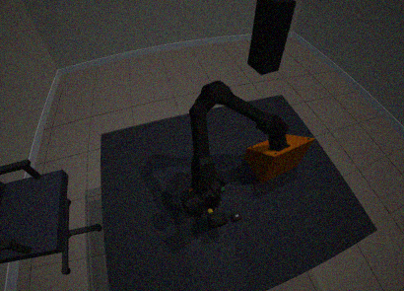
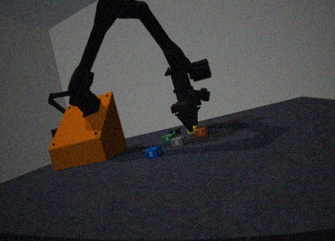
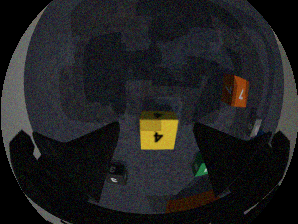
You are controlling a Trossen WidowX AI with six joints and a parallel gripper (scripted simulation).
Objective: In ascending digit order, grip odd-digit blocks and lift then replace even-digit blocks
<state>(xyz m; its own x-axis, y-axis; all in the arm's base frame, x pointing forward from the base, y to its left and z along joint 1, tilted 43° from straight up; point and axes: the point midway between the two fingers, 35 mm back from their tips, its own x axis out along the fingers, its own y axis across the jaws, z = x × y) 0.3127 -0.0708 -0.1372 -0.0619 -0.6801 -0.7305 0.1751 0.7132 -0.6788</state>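
Now: gripper tip right at the yellow block. From my gripper tip the other things lie so: orange block (30 mm ahead, 100 mm to the right); then green block (80 mm behind, 60 mm to the right); then black block (80 mm behind, 70 mm to the left).
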